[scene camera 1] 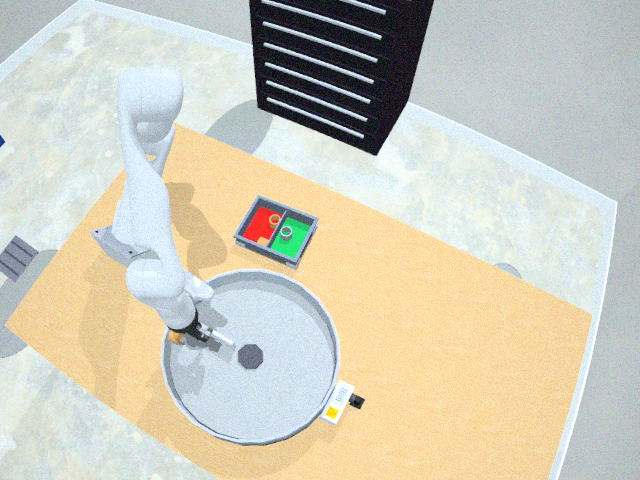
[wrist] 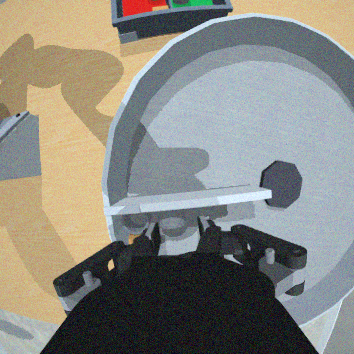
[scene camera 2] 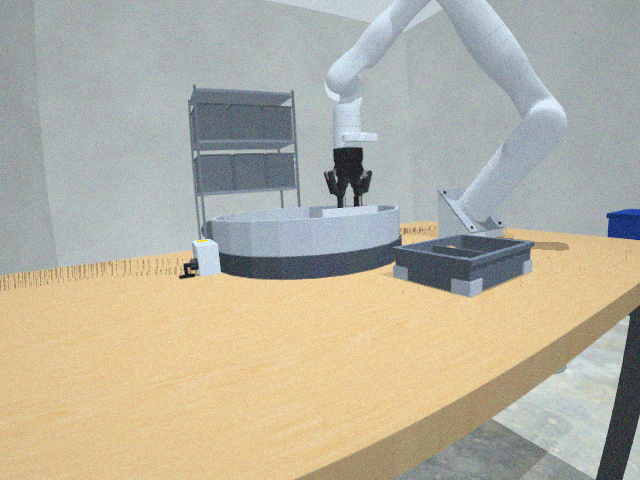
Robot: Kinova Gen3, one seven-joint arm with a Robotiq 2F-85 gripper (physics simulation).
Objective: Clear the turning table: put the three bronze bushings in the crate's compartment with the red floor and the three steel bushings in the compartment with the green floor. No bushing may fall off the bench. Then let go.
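Frame: origin at the arm's base, x up, y right, z ahead, level; metres.
Seen in the pictures: gripper, between the fingertips: [scene camera 1: 193, 334] [wrist: 178, 227]; arm's base, origin of its link: [scene camera 1: 129, 237] [scene camera 2: 472, 209].
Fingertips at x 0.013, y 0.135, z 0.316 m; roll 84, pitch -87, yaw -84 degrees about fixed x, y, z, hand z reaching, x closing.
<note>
Pixels of each thing's top centre, then the offset from my fingertips to it. "*": a spot on its surface instead.
- dark hub, centre of its top: [wrist: 282, 184] [scene camera 1: 250, 356] dz +0.138, dx -0.030, dy -0.028 m
- pale fence bar, a spot on its surface: [wrist: 189, 200] * dz +0.013, dx +0.011, dy -0.030 m
- crate, centre of its top: [scene camera 2: 464, 244] [scene camera 1: 276, 226] dz +0.014, dx -0.041, dy -0.370 m
- white control box, a spot on its surface: [scene camera 2: 206, 257] * dz +0.376, dx -0.055, dy -0.080 m
The grey turning table [scene camera 1: 335, 343] [scene camera 2: 294, 233] [wrist: 119, 140] has a dark hub [scene camera 1: 250, 356] [wrist: 281, 183] and a pale fence bar [scene camera 1: 223, 338] [wrist: 189, 200]. My gripper [scene camera 1: 200, 334] [scene camera 2: 348, 201] [wrist: 178, 227] is open, its fingertips low inside the rim by the bar. In the wrist view a steel bushing [wrist: 171, 223] stands between the open fingers, and another steel bushing [wrist: 135, 220] stands to its left. A bronze bushing [scene camera 1: 176, 337] [wrist: 133, 239] sits by the rim. The crate [scene camera 1: 294, 259] [scene camera 2: 461, 271] [wrist: 168, 17] holds a bronze bushing [scene camera 1: 274, 219] and a second bronze one [scene camera 1: 263, 240] on red, and a steel bushing [scene camera 1: 286, 231] on green.
The arm's base plate [scene camera 1: 109, 243] [scene camera 2: 461, 214] [wrist: 17, 151] stands left of the crate. A white control box [scene camera 1: 337, 402] [scene camera 2: 206, 257] sits against the turning table. A black drawer cabinet [scene camera 1: 337, 62] and a grey shelf rack [scene camera 2: 194, 167] stand beyond the bench.
</note>
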